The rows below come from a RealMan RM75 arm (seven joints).
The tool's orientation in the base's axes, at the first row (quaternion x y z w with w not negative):
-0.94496 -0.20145 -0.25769 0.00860
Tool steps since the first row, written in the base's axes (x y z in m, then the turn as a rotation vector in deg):
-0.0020 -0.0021 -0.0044 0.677 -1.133 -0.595
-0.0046 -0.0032 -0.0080 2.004 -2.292 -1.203
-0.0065 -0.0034 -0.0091 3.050 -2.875 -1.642
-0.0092 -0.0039 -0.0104 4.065 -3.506 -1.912
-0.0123 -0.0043 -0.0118 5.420 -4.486 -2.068
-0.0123 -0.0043 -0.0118 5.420 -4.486 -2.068
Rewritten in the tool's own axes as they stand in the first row. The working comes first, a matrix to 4 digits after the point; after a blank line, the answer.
The tool's axes in the first row as the columns of a matrix, in the base's axes (used below as rounded here):
0.7860 0.3852 0.4835
0.3763 -0.9187 0.1201
0.4905 0.0876 -0.8670

-0.0045 0.0008 0.0026 -0.186 1.250 0.707
-0.0087 0.0005 0.0043 0.123 2.772 1.737
-0.0109 -0.0002 0.0043 0.510 3.672 2.553
-0.0138 -0.0009 0.0041 0.938 4.619 3.202
-0.0171 -0.0018 0.0038 1.558 6.028 3.875
-0.0171 -0.0018 0.0038 1.558 6.028 3.875

